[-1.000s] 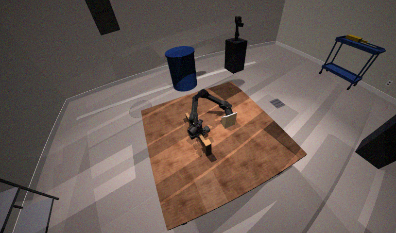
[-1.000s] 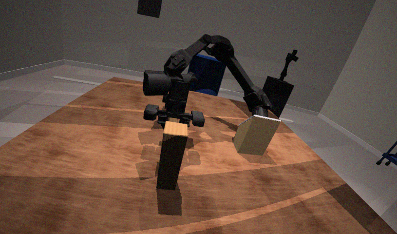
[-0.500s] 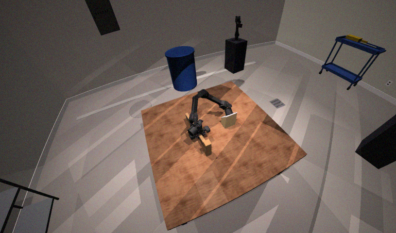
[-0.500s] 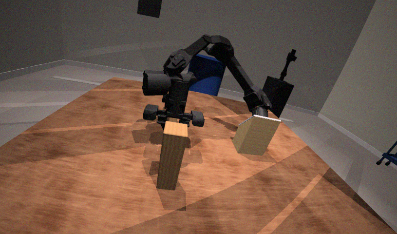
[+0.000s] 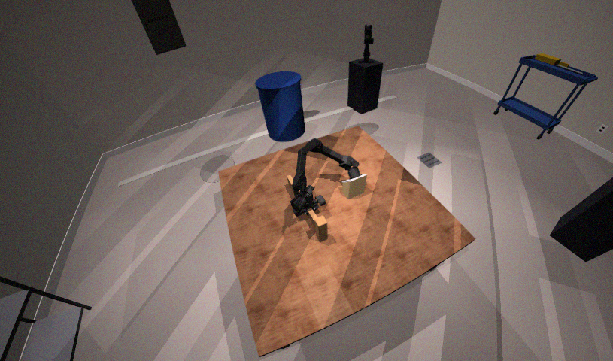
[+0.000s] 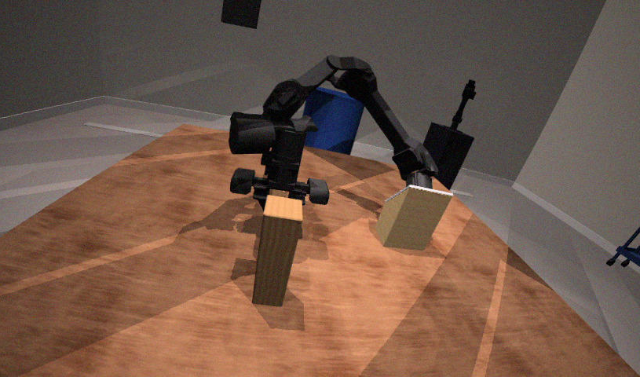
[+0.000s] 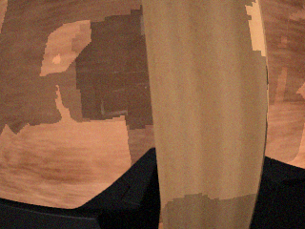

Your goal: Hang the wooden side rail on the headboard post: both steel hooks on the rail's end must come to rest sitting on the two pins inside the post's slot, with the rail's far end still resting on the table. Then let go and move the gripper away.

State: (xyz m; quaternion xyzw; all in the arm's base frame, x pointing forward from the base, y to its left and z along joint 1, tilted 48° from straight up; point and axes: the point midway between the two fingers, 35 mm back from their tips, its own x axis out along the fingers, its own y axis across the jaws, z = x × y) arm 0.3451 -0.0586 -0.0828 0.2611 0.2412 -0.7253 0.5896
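My gripper tip is now 2 cm short of the wooden headboard post, 15 cm to the right of it and 4 cm below it.
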